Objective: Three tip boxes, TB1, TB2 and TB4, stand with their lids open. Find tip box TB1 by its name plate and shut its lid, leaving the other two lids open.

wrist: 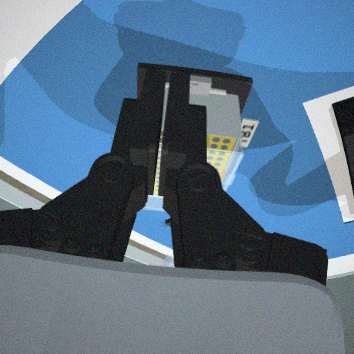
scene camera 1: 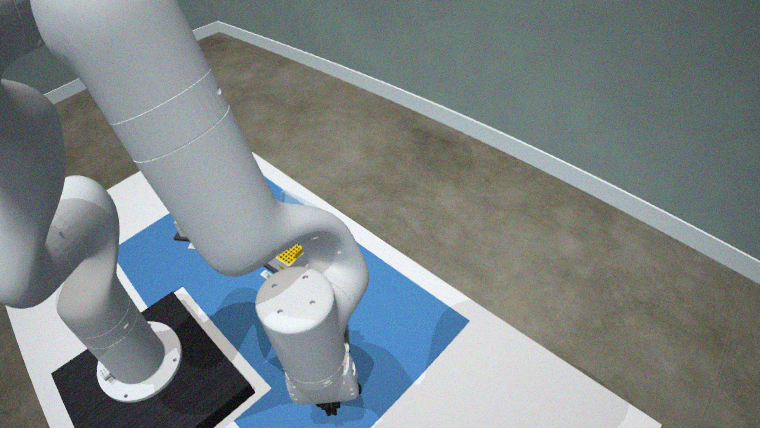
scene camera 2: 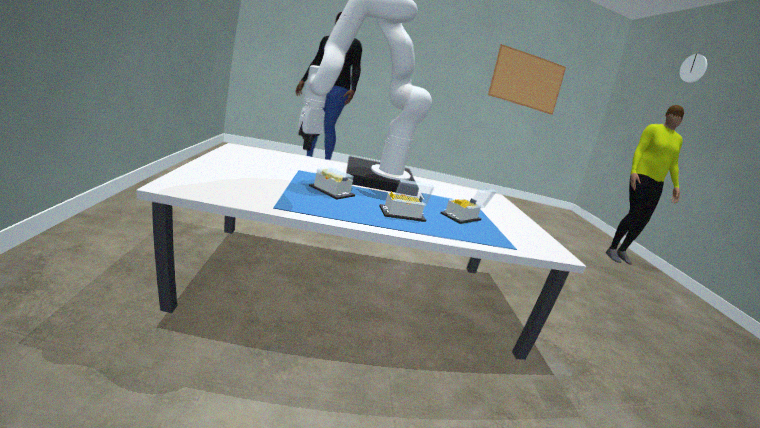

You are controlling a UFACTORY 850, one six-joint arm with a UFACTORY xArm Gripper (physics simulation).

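Note:
Tip box TB1 stands on its black base; its name plate reads TB1. Its clear lid lies down over the yellow tips. The arm hides TB1 in scene camera 1. My gripper is shut and empty, above TB1, and covers part of it in the wrist view. The middle box, TB4, has its clear lid standing open. The far box, TB2, has its lid standing open; its plate is not readable.
The boxes stand on a blue mat on a white table. The arm's black base plate lies beside the mat. Two people stand beyond the table.

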